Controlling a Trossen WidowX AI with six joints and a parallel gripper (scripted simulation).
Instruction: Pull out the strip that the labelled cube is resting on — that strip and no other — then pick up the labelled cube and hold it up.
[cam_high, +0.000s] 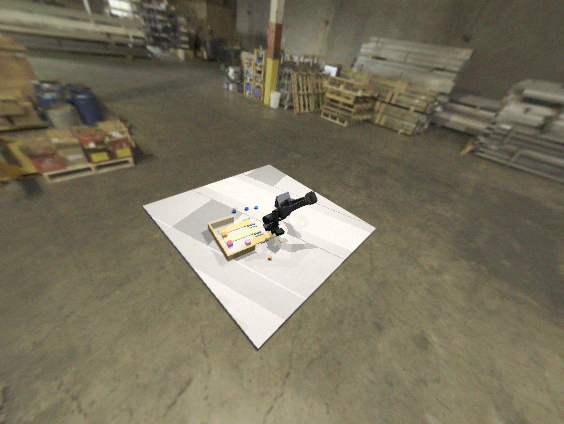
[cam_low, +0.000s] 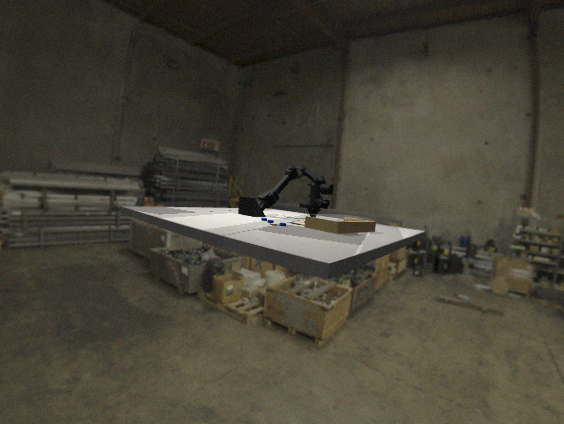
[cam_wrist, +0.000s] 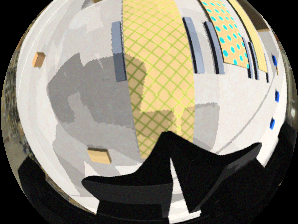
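My gripper tip is now 9 cm short of the yellow checked strip and 2 cm to the left of it. The rest, counted from my gripper tip: small orange cube 16 cm ahead, 15 cm to the left; purple cube 20 cm ahead, 4 cm to the right, 2 cm above.
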